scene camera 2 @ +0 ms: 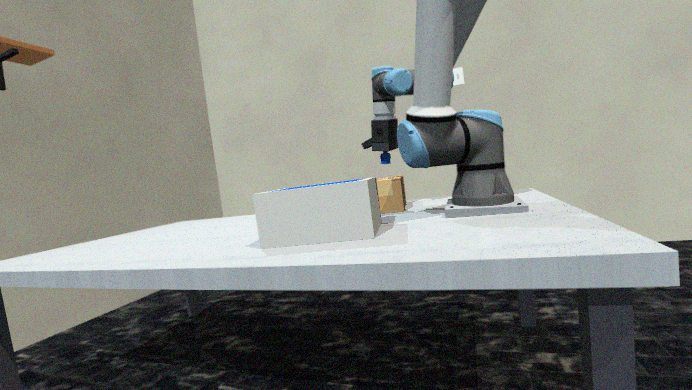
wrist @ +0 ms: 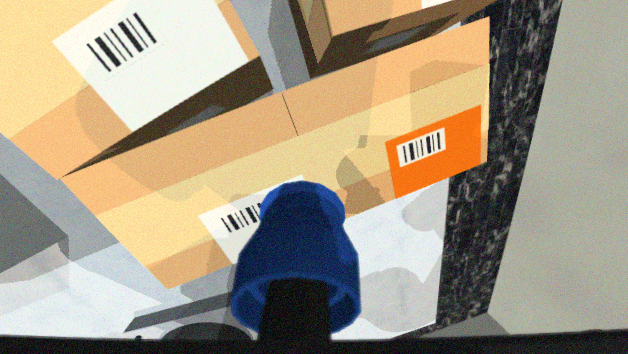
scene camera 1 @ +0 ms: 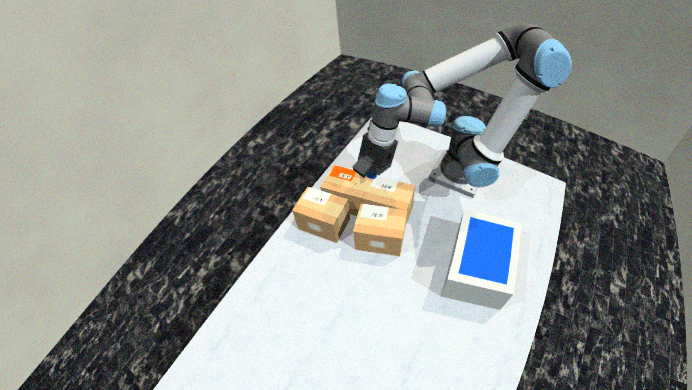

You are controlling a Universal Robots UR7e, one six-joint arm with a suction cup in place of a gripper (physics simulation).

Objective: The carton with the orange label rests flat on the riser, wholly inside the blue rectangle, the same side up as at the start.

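Where they show: hand, its tool point: (scene camera 2: 385, 163) (wrist: 302, 218) (scene camera 1: 371, 174); arm's base, origin of its link: (scene camera 2: 482, 201) (scene camera 1: 459, 169).
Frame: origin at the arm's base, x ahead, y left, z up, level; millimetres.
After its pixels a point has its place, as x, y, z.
Observation:
The carton with the orange label (scene camera 1: 345, 188) @(390, -221, 83) (wrist: 350, 127) @(366, -199, 83) stands flat in the back row of cartons, label up, at the table's left edge in scene camera 1. Its end meets a white-label carton (scene camera 1: 392, 198) @(329, -79, 82) (wrist: 150, 225) @(302, -57, 83). My suction cup (scene camera 1: 371, 176) (scene camera 2: 385, 159) (wrist: 302, 197) is open and carries nothing. It hangs above the back row, near where these two meet; scene camera 2 shows a gap under it. The riser (scene camera 1: 475, 296) @(429, 315, 32) (scene camera 2: 317, 215) @(265, 359, 38) is a white block with a blue rectangle (scene camera 1: 486, 250) @(319, 267, 98) on top. The orange label does not show in scene camera 2.
Two more white-label cartons stand in front of the back row: one on the left (scene camera 1: 320, 217) @(523, -202, 83) (wrist: 370, 15) @(429, -207, 83), one on the right (scene camera 1: 380, 232) @(452, -28, 83) (wrist: 30, 80) @(392, -25, 83). A gap separates them. The arm's base (scene camera 1: 452, 181) @(76, 11, 6) (scene camera 2: 485, 209) @(-20, 89, -8) stands behind the riser in scene camera 1.

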